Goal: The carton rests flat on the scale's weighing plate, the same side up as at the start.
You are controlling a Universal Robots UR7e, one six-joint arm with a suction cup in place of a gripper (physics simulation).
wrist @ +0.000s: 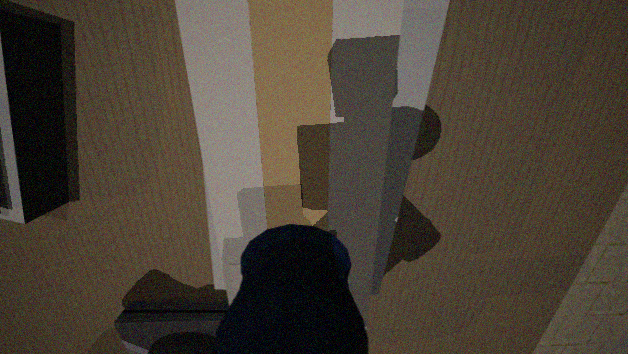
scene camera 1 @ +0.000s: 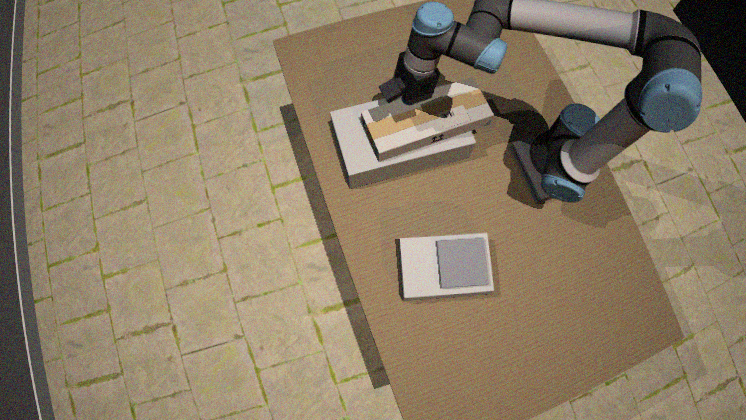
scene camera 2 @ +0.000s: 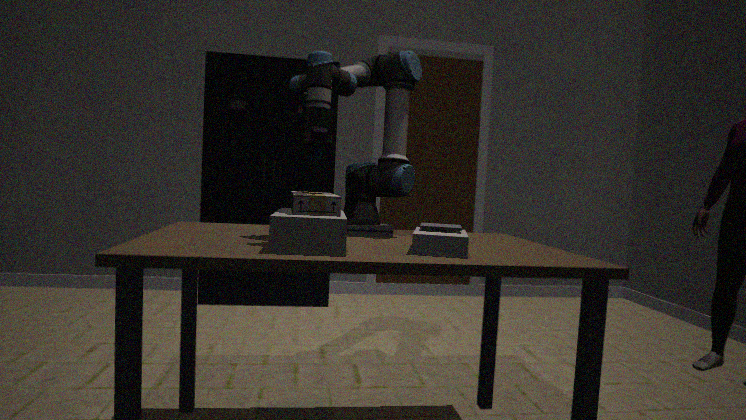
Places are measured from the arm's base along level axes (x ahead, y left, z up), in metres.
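Pixels of known places: end effector, tool point: [wrist: 296, 268] [scene camera 2: 315, 160]; arm's base, origin of the base link: [scene camera 2: 360, 224].
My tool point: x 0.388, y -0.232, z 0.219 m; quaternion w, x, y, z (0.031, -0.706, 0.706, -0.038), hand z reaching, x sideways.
Observation:
Ahead of a thing's pixels: the offset from my tool point to its middle. Level surfaces: height alone.
The long white carton @[dx -0.065, dy +0.008, dz -0.127 m] [scene camera 1: 386, 130] [scene camera 2: 316, 204] [wrist: 290, 75] with an orange tape strip lies tape side up on the white block @[dx +0.000, dy -0.007, dz -0.203 m] [scene camera 1: 354, 156] [scene camera 2: 308, 234]. It sits toward the block's right end in scene camera 1, with that end sticking out past the block. Whether that end is slightly raised I cannot tell. My suction gripper [scene camera 1: 411, 100] [scene camera 2: 317, 139] [wrist: 296, 260] is well above the carton, apart from it, with nothing attached. The scale @[dx +0.061, dy +0.379, dz -0.214 m] [scene camera 1: 417, 268] [scene camera 2: 440, 244] stands apart on the table, its grey weighing plate @[dx +0.025, dy +0.393, dz -0.181 m] [scene camera 1: 464, 263] [scene camera 2: 441, 228] bare.
The wooden table @[dz -0.252 m] [scene camera 1: 522, 292] [scene camera 2: 234, 242] carries the block, the scale and my arm's base [scene camera 1: 537, 193]. The scale stands beside the block, nearer the bottom in scene camera 1. A person [scene camera 2: 730, 208] stands beyond the table at the right in scene camera 2.

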